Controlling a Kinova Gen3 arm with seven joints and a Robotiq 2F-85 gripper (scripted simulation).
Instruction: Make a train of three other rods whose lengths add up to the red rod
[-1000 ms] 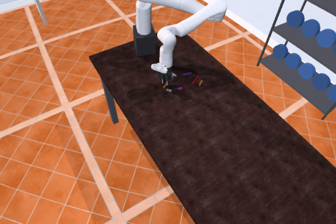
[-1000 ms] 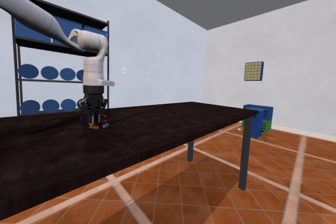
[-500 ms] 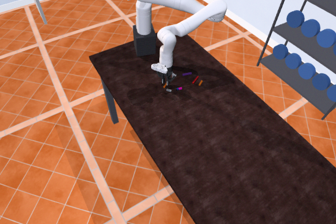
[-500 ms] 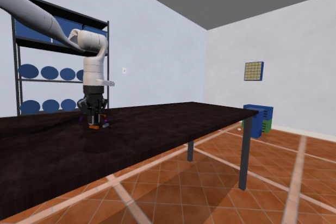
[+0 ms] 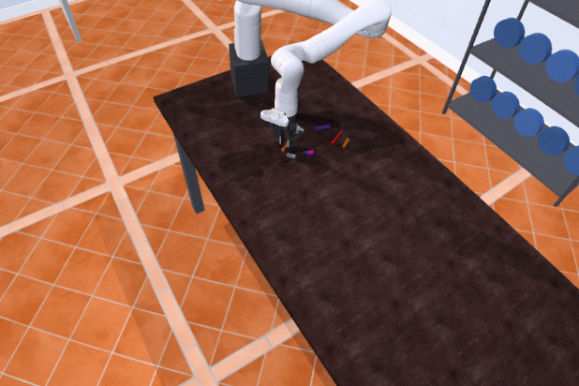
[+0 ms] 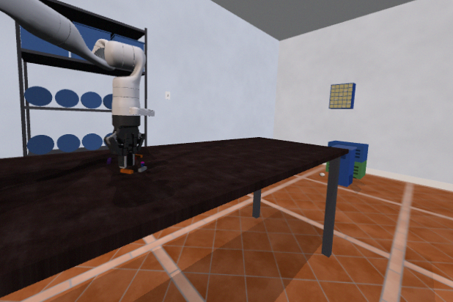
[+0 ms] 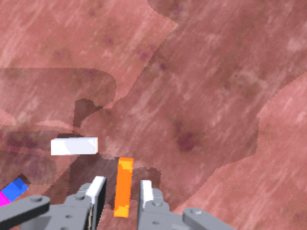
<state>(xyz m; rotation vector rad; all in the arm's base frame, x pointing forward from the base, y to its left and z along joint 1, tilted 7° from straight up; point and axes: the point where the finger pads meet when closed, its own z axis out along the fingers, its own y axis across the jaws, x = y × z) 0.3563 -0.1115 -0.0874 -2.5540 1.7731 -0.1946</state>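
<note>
My hand is 40 mm short of the grey rod, 30 mm above it and 10 mm to the left of it. The rest, counted from my hand: purple rod (170 mm to the left, 30 mm below, 10 mm ahead); blue rod (70 mm ahead, 40 mm to the left, 30 mm below); magenta rod (80 mm ahead, 50 mm to the left, 30 mm below).
</note>
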